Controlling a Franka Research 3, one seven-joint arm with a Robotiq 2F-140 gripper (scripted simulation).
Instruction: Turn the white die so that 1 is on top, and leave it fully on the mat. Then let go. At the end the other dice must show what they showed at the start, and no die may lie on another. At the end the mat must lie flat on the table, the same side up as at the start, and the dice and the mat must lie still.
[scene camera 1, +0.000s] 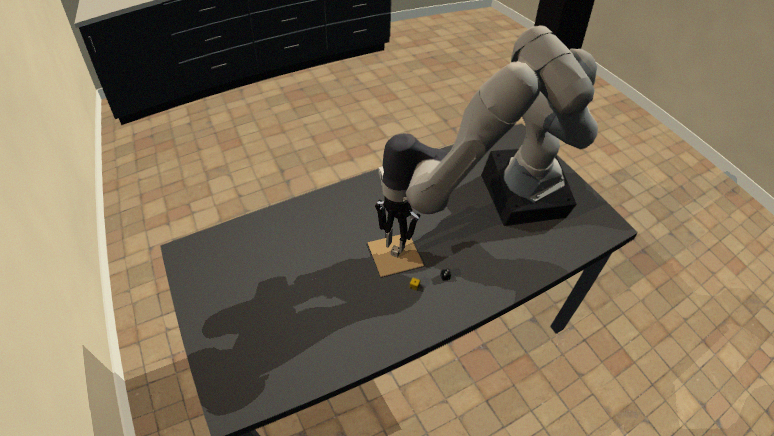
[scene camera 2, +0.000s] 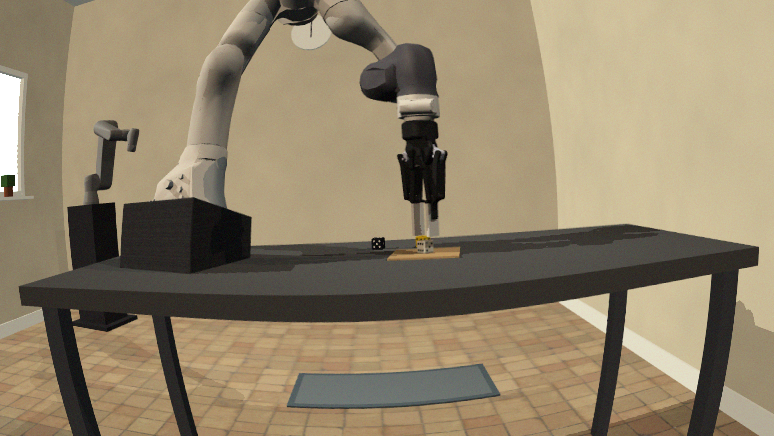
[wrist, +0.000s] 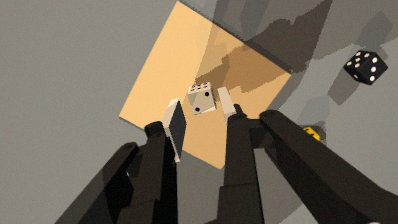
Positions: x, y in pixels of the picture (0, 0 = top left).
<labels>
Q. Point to my gripper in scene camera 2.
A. At 425, 235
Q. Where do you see my gripper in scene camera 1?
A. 395, 247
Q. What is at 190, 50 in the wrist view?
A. A tan mat.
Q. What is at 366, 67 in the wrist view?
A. A black die.
</labels>
